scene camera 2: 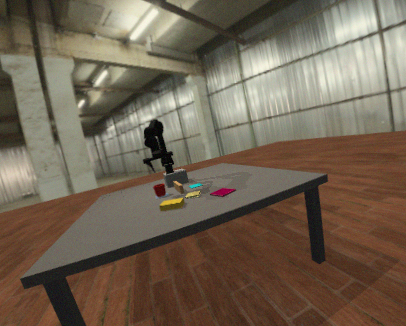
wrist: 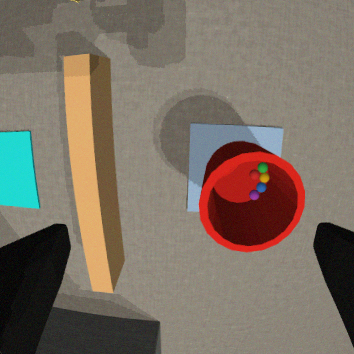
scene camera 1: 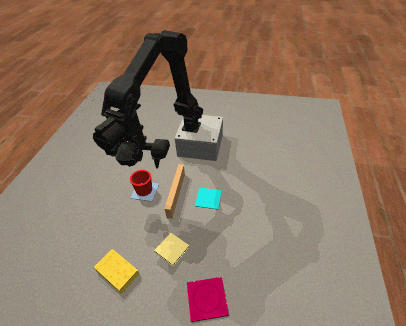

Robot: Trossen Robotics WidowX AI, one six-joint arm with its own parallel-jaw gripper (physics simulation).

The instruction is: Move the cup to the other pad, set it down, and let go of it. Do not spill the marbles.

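Places are measured from the arm's base along level axes (x left, y ahead, z down), in metres.
Pixels of known places: gripper, fingertip midpoint: (scene camera 2: pixel 161 170) (wrist: pixel 195 238) (scene camera 1: pixel 143 166); arm's base at its link origin: (scene camera 2: pixel 170 172) (scene camera 1: pixel 191 126).
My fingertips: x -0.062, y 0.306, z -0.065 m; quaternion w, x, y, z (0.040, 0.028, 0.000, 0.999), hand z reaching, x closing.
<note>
For each thing: its top centre in the pictures, then the offset to it from my fingertips. "*": a spot on its surface instead.
- red cup at its top centre: (wrist: pixel 253 205) (scene camera 1: pixel 140 177) (scene camera 2: pixel 158 185) dz +0.090, dx -0.042, dy -0.025 m
- light blue pad at its top centre: (wrist: pixel 234 170) (scene camera 1: pixel 145 190) dz +0.162, dx -0.039, dy -0.023 m
- cyan pad at its top centre: (wrist: pixel 2 169) (scene camera 1: pixel 208 197) (scene camera 2: pixel 195 185) dz +0.162, dx +0.197, dy -0.046 m
- upright wooden bar at a spot on its surface: (wrist: pixel 80 150) (scene camera 1: pixel 172 192) * dz +0.111, dx +0.083, dy -0.004 m
- pale yellow square at a spot on its surface: (scene camera 1: pixel 171 248) (scene camera 2: pixel 193 193) * dz +0.155, dx +0.135, dy +0.172 m
- yellow sponge at its top centre: (scene camera 1: pixel 115 268) (scene camera 2: pixel 171 201) dz +0.135, dx +0.005, dy +0.277 m
- magenta square at a spot on its surface: (scene camera 1: pixel 207 299) (scene camera 2: pixel 223 191) * dz +0.157, dx +0.278, dy +0.286 m
The red cup (scene camera 1: pixel 142 183) (scene camera 2: pixel 159 190) (wrist: pixel 252 227) stands upright on the light blue pad (scene camera 1: pixel 150 197) (wrist: pixel 215 137). Several coloured marbles (wrist: pixel 261 187) lie inside at its bottom, in the wrist view. The cyan pad (scene camera 1: pixel 208 198) (scene camera 2: pixel 195 185) (wrist: pixel 16 170) lies flat on the far side of the wooden bar from the cup and bears nothing. My gripper (wrist: pixel 195 238) is open and empty, above the cup's level and pointing down. In the wrist view the cup's rim shows between the two fingers, nearer the right one, and a little ahead of the tips.
An upright wooden bar (scene camera 1: pixel 175 191) (scene camera 2: pixel 179 187) (wrist: pixel 80 150) stands between the two pads. A pale yellow square (scene camera 1: pixel 171 248) (scene camera 2: pixel 193 194), a yellow sponge (scene camera 1: pixel 116 270) (scene camera 2: pixel 172 203) and a magenta square (scene camera 1: pixel 207 299) (scene camera 2: pixel 223 192) lie farther from the arm's base box (scene camera 1: pixel 197 148).
</note>
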